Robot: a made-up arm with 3 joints. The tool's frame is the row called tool. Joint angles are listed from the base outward. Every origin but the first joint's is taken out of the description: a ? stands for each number. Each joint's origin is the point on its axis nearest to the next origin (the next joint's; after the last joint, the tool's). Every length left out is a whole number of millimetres.
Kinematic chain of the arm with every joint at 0, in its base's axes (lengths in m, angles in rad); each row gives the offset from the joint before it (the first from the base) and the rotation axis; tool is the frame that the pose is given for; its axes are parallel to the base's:
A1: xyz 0.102 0 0.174 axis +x
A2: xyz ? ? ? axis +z
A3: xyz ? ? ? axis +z
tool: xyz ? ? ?
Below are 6 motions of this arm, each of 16 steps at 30 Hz.
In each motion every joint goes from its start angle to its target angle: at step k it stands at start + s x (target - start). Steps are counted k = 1, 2, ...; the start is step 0. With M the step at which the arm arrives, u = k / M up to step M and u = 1 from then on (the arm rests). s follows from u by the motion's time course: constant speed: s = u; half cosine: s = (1 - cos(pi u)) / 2; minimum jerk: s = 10 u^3 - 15 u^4 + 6 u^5.
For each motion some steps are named. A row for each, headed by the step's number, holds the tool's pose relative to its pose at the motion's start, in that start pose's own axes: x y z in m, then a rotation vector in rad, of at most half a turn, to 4 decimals.
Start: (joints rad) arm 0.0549 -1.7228 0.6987
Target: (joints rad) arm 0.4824 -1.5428 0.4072
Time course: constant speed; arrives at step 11
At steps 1, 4, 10, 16:
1: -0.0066 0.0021 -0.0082 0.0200 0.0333 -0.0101
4: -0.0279 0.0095 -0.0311 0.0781 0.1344 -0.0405
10: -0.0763 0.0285 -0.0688 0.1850 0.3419 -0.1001
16: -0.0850 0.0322 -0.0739 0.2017 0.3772 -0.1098

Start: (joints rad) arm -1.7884 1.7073 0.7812
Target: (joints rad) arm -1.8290 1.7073 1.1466
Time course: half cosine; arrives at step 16
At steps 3, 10, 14, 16:
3: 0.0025 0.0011 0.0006 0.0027 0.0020 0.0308
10: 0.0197 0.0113 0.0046 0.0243 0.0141 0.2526
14: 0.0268 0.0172 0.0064 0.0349 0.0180 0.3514
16: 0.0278 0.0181 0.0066 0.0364 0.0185 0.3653

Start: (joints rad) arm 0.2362 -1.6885 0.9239
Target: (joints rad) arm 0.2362 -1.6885 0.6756
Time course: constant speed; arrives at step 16
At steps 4, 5, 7, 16:
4: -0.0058 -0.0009 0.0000 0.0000 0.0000 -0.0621
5: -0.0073 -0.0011 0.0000 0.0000 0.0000 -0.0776
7: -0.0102 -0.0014 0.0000 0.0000 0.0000 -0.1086
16: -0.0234 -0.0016 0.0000 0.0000 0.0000 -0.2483

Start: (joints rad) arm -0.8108 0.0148 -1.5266
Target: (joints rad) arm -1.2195 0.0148 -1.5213
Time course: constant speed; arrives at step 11
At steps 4, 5, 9, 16:
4: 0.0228 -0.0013 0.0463 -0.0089 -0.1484 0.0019
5: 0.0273 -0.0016 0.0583 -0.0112 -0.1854 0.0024
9: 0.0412 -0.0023 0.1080 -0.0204 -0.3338 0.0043
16: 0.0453 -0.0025 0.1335 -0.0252 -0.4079 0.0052

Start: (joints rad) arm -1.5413 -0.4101 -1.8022
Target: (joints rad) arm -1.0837 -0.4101 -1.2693
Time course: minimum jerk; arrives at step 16
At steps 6, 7, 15, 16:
6: -0.0056 -0.0106 -0.0263 -0.0678 0.1062 0.1465
7: -0.0088 -0.0148 -0.0368 -0.0904 0.1511 0.2041
15: -0.0382 -0.0399 -0.0952 -0.1695 0.4297 0.5224
16: -0.0384 -0.0400 -0.0954 -0.1696 0.4308 0.5235

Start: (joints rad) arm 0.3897 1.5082 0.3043
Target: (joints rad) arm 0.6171 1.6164 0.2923
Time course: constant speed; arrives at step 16
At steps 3, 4, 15, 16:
3: 0.0101 -0.0029 -0.0094 -0.0106 -0.0413 0.0180
4: 0.0135 -0.0039 -0.0124 -0.0143 -0.0550 0.0240
15: 0.0539 -0.0148 -0.0411 -0.0603 -0.2045 0.0898
16: 0.0578 -0.0158 -0.0433 -0.0650 -0.2180 0.0958

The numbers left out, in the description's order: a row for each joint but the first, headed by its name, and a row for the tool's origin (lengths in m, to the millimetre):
A2: 0 -0.211 -0.175
A3: -0.052 -0.064 0
tool: 0.018 -0.093 0

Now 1 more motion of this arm.
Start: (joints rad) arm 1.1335 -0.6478 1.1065
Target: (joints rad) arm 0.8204 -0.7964 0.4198
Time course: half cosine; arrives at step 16
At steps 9, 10, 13, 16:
9: -0.0568 -0.0144 0.0620 -0.1849 0.0392 -0.4977
10: -0.0648 -0.0137 0.0721 -0.2163 0.0371 -0.5752
13: -0.0825 -0.0087 0.0959 -0.2929 0.0224 -0.7596
16: -0.0885 -0.0058 0.1045 -0.3221 0.0132 -0.8283

